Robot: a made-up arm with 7 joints.
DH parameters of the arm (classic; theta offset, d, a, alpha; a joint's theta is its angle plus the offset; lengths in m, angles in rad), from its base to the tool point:
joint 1: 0 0.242 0.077 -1.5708
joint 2: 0 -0.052 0.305 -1.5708
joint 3: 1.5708 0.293 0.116 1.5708
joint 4: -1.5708 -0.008 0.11 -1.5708
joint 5: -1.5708 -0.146 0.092 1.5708
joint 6: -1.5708 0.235 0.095 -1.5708
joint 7: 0 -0.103 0.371 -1.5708
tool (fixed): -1.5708 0.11 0 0
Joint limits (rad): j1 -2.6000..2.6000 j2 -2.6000..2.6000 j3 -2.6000..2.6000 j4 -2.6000..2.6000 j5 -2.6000..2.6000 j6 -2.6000..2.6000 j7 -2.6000..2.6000
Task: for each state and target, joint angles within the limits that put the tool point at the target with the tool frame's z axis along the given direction. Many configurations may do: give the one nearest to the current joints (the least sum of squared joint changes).
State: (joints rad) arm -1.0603 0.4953 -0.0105 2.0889 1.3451 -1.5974 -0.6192
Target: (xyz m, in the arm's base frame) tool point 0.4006 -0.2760 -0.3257 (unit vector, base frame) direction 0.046 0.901 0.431
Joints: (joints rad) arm -0.8174 0.6107 0.1497 1.8414 1.2110 -1.7583 -0.9085
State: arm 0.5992 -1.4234 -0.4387 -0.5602 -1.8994 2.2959 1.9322
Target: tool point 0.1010 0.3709 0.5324 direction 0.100 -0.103 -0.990
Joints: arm 1.0093 -1.8932 -1.0419 -0.6318 -1.2110 1.9869 1.8762
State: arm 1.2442 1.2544 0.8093 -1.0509 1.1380 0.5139 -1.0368
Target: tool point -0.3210 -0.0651 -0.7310 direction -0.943 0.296 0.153
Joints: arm 1.0763 1.4433 0.3042 -0.7962 1.6030 0.6217 -1.1135
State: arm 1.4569 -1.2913 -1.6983 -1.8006 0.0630 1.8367 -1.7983
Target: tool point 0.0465 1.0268 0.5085 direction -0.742 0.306 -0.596
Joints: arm 0.9753 -1.0407 -1.9179 -1.6133 0.3091 1.4220 -1.5714
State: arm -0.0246 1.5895 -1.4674 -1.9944 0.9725 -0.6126 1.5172
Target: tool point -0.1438 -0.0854 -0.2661 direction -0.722 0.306 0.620
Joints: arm 0.1045 0.8501 -1.9853 -2.4702 1.0541 -1.0368 1.9513
